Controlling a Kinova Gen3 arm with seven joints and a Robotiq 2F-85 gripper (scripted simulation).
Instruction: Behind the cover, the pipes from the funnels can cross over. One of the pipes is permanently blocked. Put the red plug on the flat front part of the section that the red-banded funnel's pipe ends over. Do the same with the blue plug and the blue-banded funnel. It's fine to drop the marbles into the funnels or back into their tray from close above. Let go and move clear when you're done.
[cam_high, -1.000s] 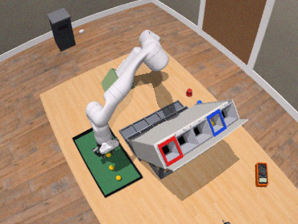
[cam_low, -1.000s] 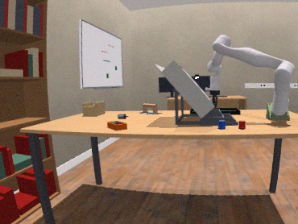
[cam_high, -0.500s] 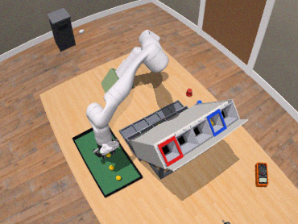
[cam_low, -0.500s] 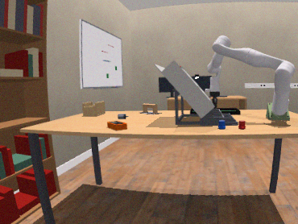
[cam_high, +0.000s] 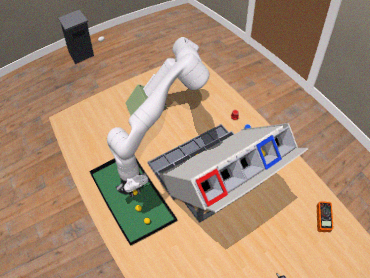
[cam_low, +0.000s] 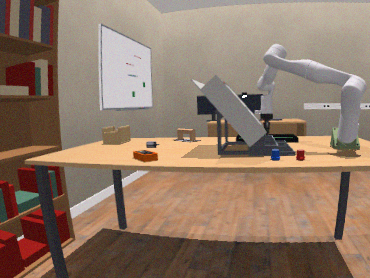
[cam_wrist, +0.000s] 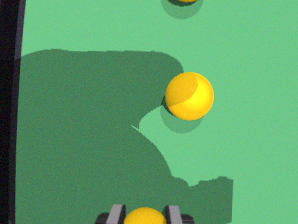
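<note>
My gripper is now 2 cm to the left of the green marble tray and 2 cm above it. From my hand the other things lie so: black object: 65 cm ahead, 20 cm to the left, 1 cm below; orange multimeter: 59 cm ahead, 52 cm to the left, 1 cm below.
</note>
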